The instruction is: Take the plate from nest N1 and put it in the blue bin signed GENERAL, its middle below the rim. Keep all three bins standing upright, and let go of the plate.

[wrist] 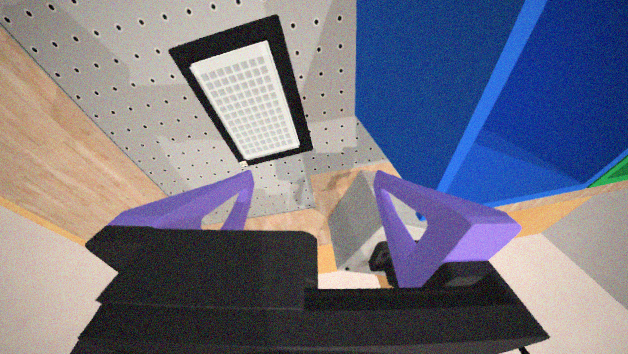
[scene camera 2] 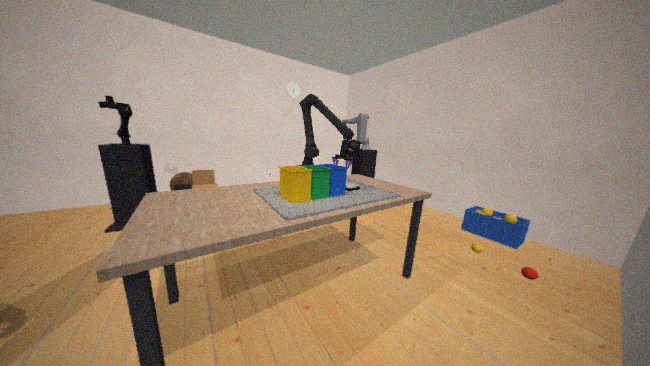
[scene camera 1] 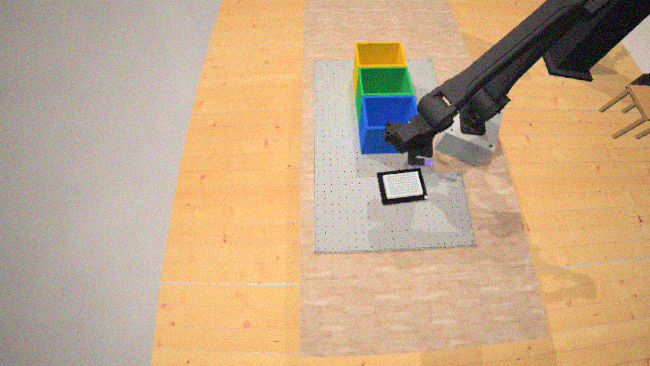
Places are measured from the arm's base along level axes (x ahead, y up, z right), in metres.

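Where they show: gripper, between the fingertips: [wrist: 313, 177] [scene camera 1: 414, 152]; arm's base, origin of its link: [scene camera 1: 471, 119].
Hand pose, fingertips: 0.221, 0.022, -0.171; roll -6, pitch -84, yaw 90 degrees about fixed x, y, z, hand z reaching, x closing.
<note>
Each offset is from my fingertips to the top centre of the thing, as dx, dy, dz. Level surfaces: height alone.
The white plate {+0.008, -0.115, -0.063} [scene camera 1: 403, 185] [wrist: 247, 102] lies flat in the black nest {+0.008, -0.127, -0.063} [scene camera 1: 384, 196] [wrist: 295, 85], in front of the blue bin in the scene camera 1 view. The blue bin {+0.084, +0.038, +0.123} [scene camera 1: 375, 142] [scene camera 2: 338, 181] [wrist: 415, 65] stands upright at the near end of the row of bins. Its sign is not readable. My gripper [scene camera 2: 342, 162] [wrist: 313, 177] is open, with nothing between its purple fingers. It hangs above the board, near the blue bin and above the level of the plate. In the scene camera 1 view the arm hides part of the blue bin and most of the fingers.
The green bin {+0.103, +0.038, +0.255} [scene camera 1: 385, 81] [scene camera 2: 320, 183] and yellow bin {+0.122, +0.038, +0.386} [scene camera 1: 378, 54] [scene camera 2: 295, 185] stand upright beyond the blue bin. All stand on the perforated grey board {dy -0.141} [scene camera 1: 340, 215] [scene camera 2: 280, 207]. The arm's grey base block [scene camera 1: 465, 148] [wrist: 352, 220] is beside the board.
</note>
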